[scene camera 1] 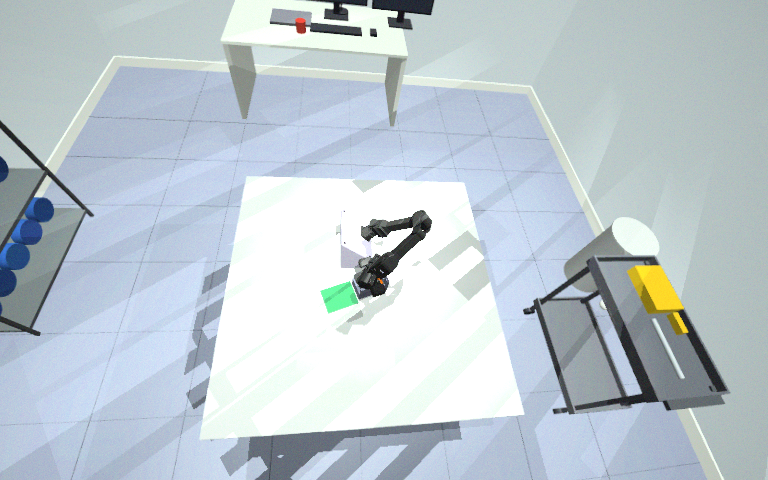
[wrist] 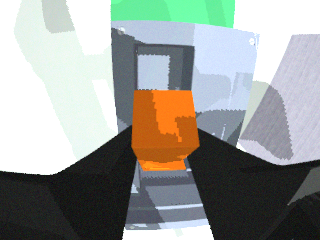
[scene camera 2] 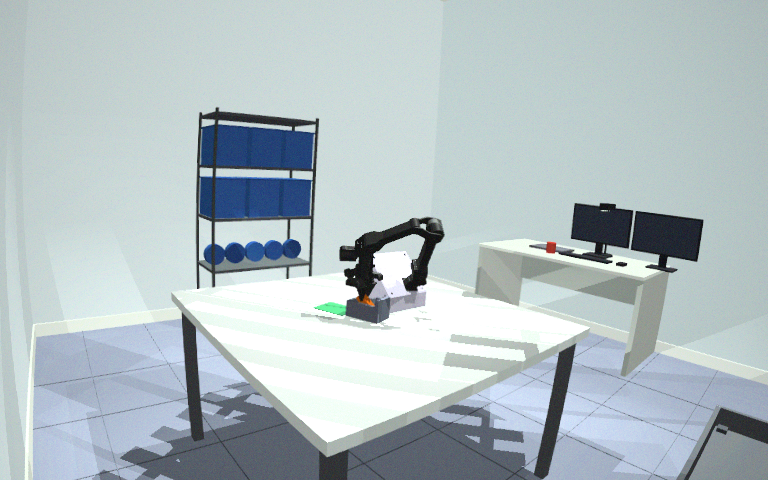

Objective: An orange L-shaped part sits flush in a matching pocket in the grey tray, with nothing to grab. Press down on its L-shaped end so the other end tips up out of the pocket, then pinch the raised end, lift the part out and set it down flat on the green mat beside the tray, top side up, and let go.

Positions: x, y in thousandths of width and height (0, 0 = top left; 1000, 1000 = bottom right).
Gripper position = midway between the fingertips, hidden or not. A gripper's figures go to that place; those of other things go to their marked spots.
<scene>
My gripper (wrist: 505, 548): 10 cm from the lens. An orange L-shaped part (wrist: 514, 552) is 7 cm from the lens.
</scene>
